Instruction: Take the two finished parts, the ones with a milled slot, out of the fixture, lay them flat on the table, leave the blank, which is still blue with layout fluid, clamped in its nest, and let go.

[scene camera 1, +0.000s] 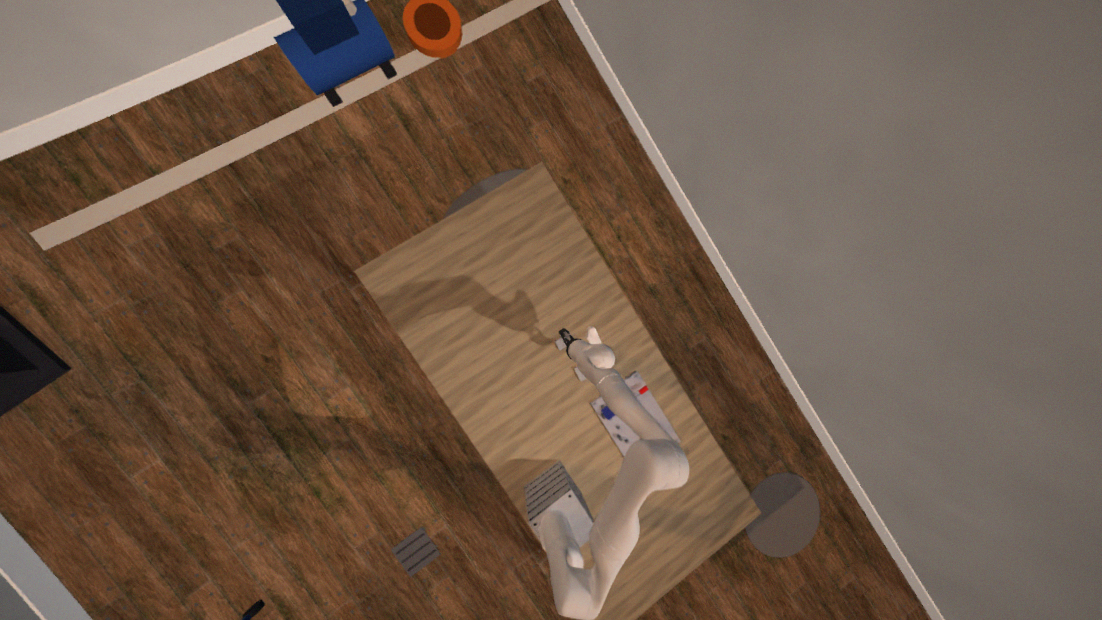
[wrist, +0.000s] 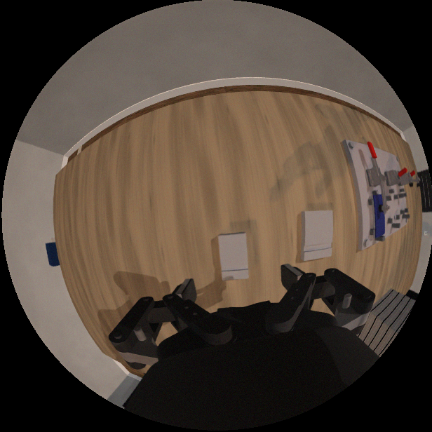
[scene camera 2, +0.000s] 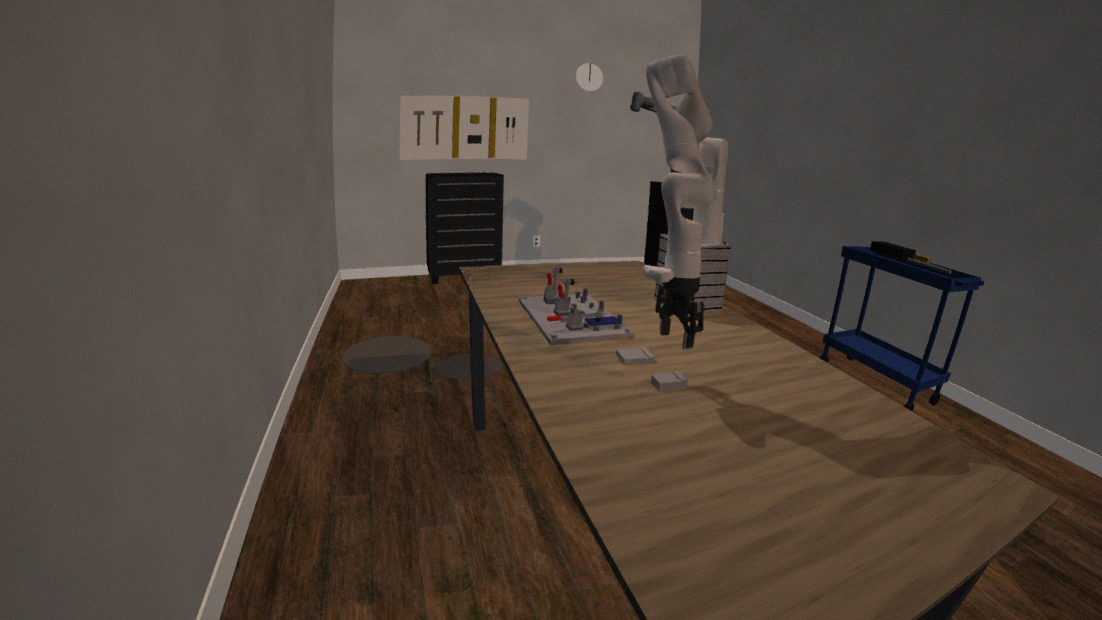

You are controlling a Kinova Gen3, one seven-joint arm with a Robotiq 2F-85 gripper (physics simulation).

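Places are measured from the arm's base along level axes (x ahead, y left, z up), in millimetres.
Pixels of known places: gripper, between the fingertips: (scene camera 2: 675, 341); arm's base, origin of its link: (scene camera 1: 554, 525) (scene camera 2: 705, 240).
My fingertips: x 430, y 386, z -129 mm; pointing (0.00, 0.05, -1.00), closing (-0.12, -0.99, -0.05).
For each thing: its top centre in the pictures, then the offset to it from my fingertips. "*": a spot on its surface instead. Level surfaces: height alone.
- blue blank, centre of its top: (scene camera 2: 603, 320) (scene camera 1: 613, 408) dy -329, dx -23, dz -71 mm
- fixture plate, a spot on its surface: (scene camera 2: 539, 312) * dy -484, dx +99, dz -87 mm
- table, height of its surface: dz -102 mm
Two grey finished parts with a slot lie flat on the table, apart from each other. One part (scene camera 2: 667, 381) (wrist: 233, 255) is the farther from the fixture; the other part (scene camera 2: 634, 356) (wrist: 317, 232) lies between it and the fixture. The blue blank (scene camera 2: 604, 320) (wrist: 379, 215) (scene camera 1: 607, 413) sits in its nest on the fixture plate (scene camera 2: 539, 312) (wrist: 354, 175), with a clamp arm over it in the wrist view. The two other nests show no part. My gripper (scene camera 2: 678, 333) (wrist: 238, 282) is open and empty, above the table near the two parts.
The toggle clamps with red handles (wrist: 372, 150) (scene camera 2: 554, 317) stand up from the fixture plate. A grey slatted block (scene camera 1: 548, 490) (wrist: 387, 320) stands by the arm's base. A blue cart (scene camera 2: 886, 360) is beside the table (scene camera 2: 739, 462), on the floor.
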